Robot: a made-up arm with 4 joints.
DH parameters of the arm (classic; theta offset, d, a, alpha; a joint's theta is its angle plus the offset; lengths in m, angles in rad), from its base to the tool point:
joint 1: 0 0.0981 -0.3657 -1.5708
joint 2: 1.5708 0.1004 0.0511 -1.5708
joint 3: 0 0.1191 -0.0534 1.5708
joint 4: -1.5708 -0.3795 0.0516 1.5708
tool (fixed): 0 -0.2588 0 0
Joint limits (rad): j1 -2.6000..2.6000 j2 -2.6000..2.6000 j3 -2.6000..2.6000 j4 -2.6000..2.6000
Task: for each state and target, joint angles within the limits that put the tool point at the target. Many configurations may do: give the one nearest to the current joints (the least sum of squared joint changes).
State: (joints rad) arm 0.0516 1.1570 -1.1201 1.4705
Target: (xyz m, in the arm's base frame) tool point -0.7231 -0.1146 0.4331
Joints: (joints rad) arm -0.1180 1.4225 -0.7290 1.6577
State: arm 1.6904 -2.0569 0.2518 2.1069
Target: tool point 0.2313 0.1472 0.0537
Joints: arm 1.9497 -2.6000 -0.5663 1.9153
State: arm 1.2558 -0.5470 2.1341 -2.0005
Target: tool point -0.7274 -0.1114 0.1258
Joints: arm 1.0071 -1.0875 2.1166 -2.6000
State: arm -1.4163 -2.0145 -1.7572 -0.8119
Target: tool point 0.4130 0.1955 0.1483
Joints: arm -1.3286 -1.6666 -2.1441 -0.3748
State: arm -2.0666 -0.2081 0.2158 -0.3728
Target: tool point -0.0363 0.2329 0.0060
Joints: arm -2.6000 -0.8403 -0.4236 -0.9029
